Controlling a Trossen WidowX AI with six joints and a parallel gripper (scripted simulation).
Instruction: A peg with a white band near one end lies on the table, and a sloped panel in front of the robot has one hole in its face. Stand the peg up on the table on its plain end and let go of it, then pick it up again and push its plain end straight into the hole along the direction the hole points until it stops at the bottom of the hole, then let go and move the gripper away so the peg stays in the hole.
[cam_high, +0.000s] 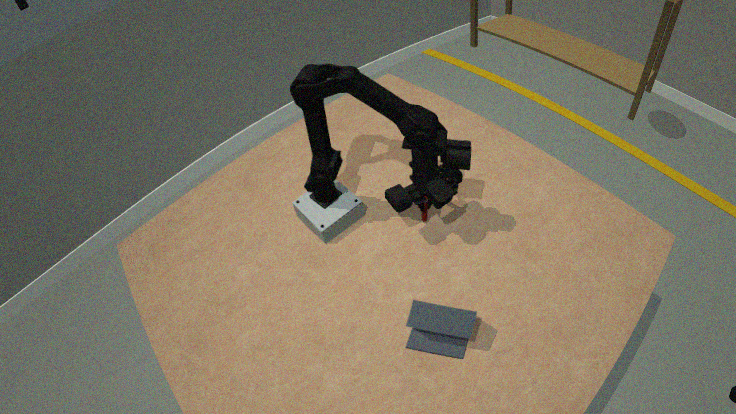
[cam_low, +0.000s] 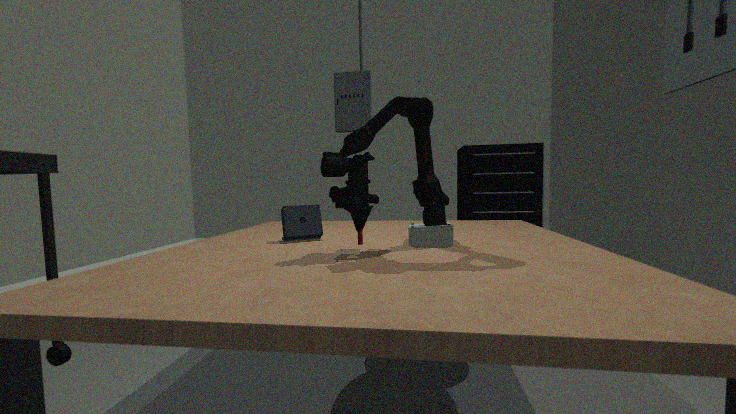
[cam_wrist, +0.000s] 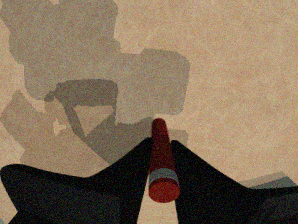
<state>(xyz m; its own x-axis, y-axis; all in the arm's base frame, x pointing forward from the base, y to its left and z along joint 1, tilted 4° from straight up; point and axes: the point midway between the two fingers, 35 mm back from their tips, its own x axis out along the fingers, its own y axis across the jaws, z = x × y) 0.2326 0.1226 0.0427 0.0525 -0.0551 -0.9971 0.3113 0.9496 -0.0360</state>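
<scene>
Now: gripper tip 220 mm short of the grey sloped panel and 210 mm to the left of it. The rest, counted from my gripper tip: red peg (20 mm above).
</scene>
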